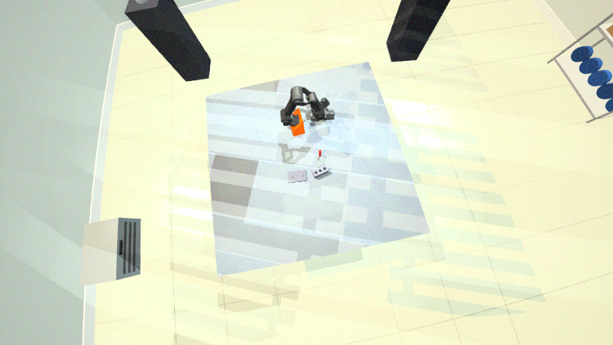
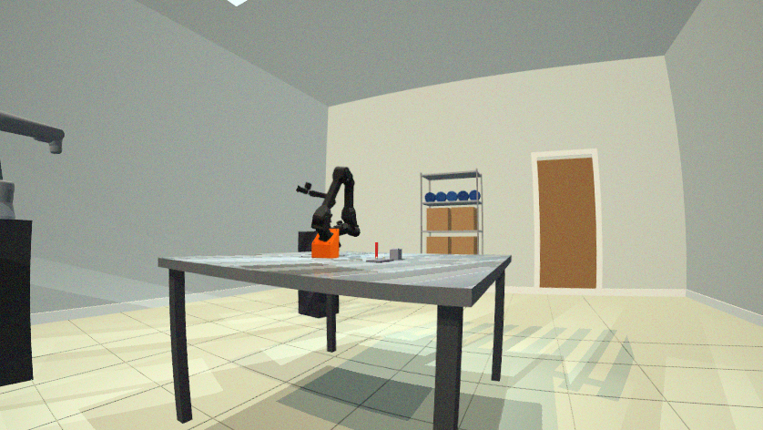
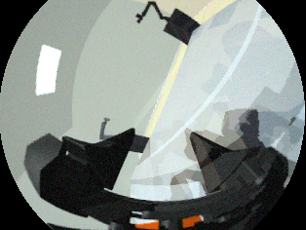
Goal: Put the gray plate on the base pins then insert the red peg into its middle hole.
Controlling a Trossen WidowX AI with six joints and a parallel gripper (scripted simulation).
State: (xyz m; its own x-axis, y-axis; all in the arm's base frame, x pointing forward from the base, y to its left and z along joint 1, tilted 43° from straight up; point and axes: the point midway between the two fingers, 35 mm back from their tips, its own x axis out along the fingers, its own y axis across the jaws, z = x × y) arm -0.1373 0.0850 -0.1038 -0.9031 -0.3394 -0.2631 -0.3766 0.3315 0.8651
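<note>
Right now the gray plate is 51 cm ahead of my gripper tip and 7 cm below it. From my gripper tip the other things lie so: red peg (39 cm ahead, 1 cm to the left, 7 cm below).
</note>
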